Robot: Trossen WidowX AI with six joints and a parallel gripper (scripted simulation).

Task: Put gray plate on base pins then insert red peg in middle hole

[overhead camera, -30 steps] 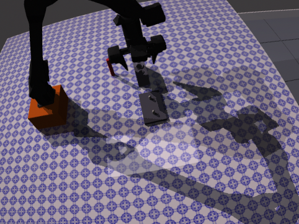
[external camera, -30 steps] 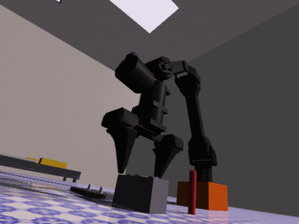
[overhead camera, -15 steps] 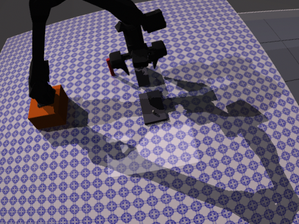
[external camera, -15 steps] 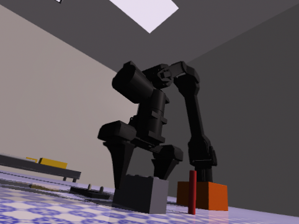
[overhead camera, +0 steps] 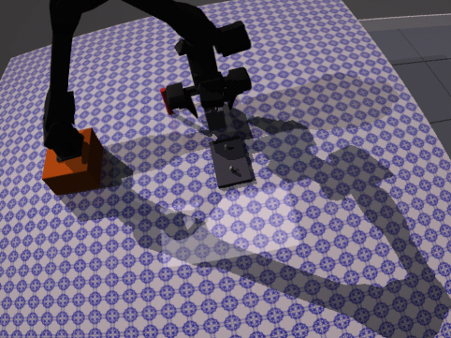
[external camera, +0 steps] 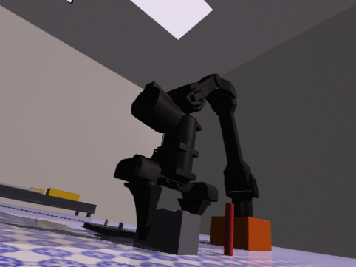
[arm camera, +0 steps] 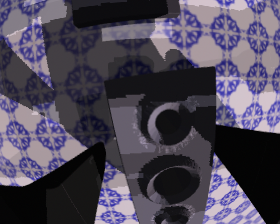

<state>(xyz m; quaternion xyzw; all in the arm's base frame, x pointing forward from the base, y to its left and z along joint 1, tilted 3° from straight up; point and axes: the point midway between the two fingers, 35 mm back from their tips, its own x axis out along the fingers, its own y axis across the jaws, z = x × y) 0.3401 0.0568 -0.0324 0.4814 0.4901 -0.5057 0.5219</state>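
The dark base is 15 cm to the right of my gripper tip and 1 cm ahead of it. From my gripper tip the other things lie so: red peg: 10 cm behind, 4 cm to the left, 3 cm above; then gray plate: 3 cm above.
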